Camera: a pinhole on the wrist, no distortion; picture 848 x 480 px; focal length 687.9 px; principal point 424.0 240.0 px. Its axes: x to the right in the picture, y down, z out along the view. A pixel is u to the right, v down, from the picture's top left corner.
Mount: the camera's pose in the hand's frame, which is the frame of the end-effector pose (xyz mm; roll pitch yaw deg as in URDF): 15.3 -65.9 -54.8 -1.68 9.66 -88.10
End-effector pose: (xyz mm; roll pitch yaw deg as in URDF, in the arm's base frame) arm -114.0 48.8 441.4 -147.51 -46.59 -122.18
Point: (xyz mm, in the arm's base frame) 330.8 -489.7 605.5
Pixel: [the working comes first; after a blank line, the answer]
In the camera's frame: 394.6 223.2 530.5

outside the picture
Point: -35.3 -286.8 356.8
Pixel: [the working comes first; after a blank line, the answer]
In the camera's frame: -46.4 77.9 384.1

340.9 379.4
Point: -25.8 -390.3 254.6
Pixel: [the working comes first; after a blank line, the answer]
In the camera's frame: -87.5 56.8 522.3

308.8 314.8
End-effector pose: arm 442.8 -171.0 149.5 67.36 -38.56 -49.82
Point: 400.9 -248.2 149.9
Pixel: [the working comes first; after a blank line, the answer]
In the camera's frame: -36.3 7.0 118.6

213.2 280.6
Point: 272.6 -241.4 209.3
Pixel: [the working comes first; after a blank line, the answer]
In the camera's frame: -115.0 -26.2 231.5

82.2 162.2
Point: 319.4 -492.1 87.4
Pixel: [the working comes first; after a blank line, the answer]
In the camera's frame: 143.9 60.3 304.9

748.6 376.1
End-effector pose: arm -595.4 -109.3 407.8 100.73 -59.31 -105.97
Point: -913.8 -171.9 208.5
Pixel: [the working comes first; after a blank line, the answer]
In the camera's frame: 36.0 -126.1 389.3

487.6 17.1
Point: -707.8 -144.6 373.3
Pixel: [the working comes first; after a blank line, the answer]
In the camera's frame: -40.0 -16.2 160.3

252.2 170.6
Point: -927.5 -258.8 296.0
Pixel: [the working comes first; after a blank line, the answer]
In the camera's frame: 72.1 -7.5 394.0

549.9 226.8
